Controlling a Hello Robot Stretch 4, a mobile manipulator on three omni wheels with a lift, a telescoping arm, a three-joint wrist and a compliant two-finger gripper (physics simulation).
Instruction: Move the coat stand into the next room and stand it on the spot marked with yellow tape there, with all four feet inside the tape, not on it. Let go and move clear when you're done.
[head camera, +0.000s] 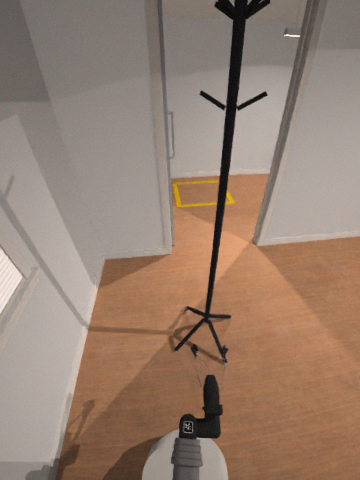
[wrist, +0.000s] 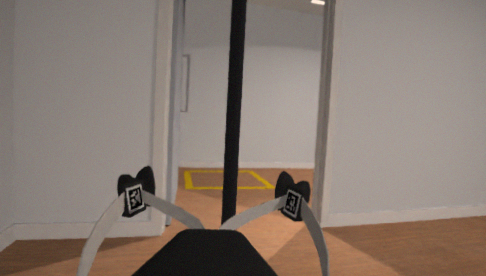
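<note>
The black coat stand (head camera: 227, 150) (wrist: 233, 100) stands on its feet on the floor on this side of the doorway. Its legs spread just beyond the gripper in the head view. The yellow tape outline (head camera: 197, 204) (wrist: 188, 180) lies on the floor through the doorway, partly hidden by the pole. My gripper (head camera: 209, 351) (wrist: 214, 194) is open, its fingertips well apart. The pole shows between the fingertips in the wrist view, a little right of centre, and stands beyond them, apart from both. The pole's lower part is hidden by the gripper body in the wrist view.
The doorway has a left jamb (head camera: 162, 150) (wrist: 161, 110) and a right jamb (head camera: 282, 150) (wrist: 326, 115). A wall with a window (head camera: 9, 280) runs along the left. A handle (head camera: 172, 135) (wrist: 187, 82) shows just inside the doorway at the left.
</note>
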